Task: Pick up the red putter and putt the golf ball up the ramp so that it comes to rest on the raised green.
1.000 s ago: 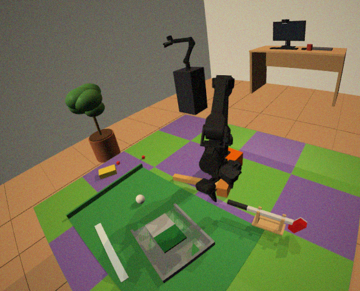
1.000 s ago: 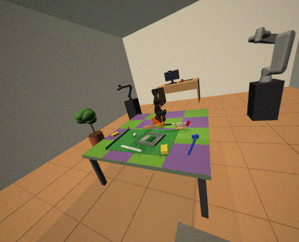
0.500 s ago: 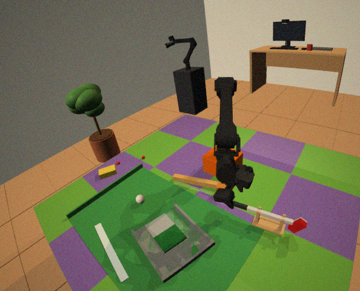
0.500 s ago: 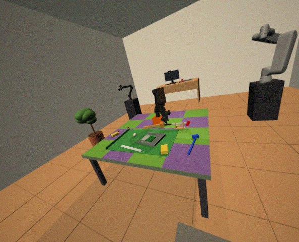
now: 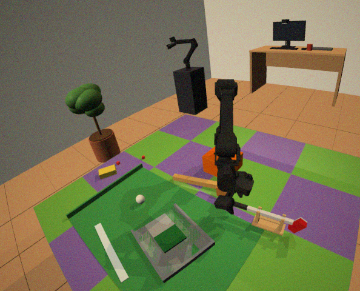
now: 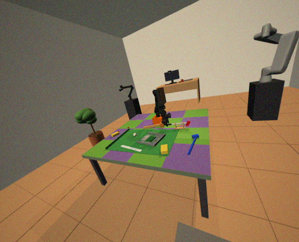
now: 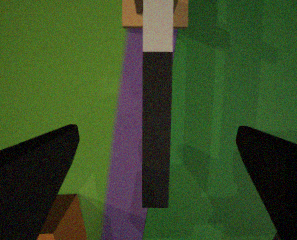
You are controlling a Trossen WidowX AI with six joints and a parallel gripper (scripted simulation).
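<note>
My gripper tip is 20 mm past the red putter and 110 mm to the right of it. Round my gripper tip: blue mallet (300 mm ahead, 300 mm to the left, 40 mm below); then white golf ball (180 mm ahead, 390 mm to the right, 30 mm below); then wooden stand (20 mm behind, 130 mm to the left, 20 mm below).
</note>
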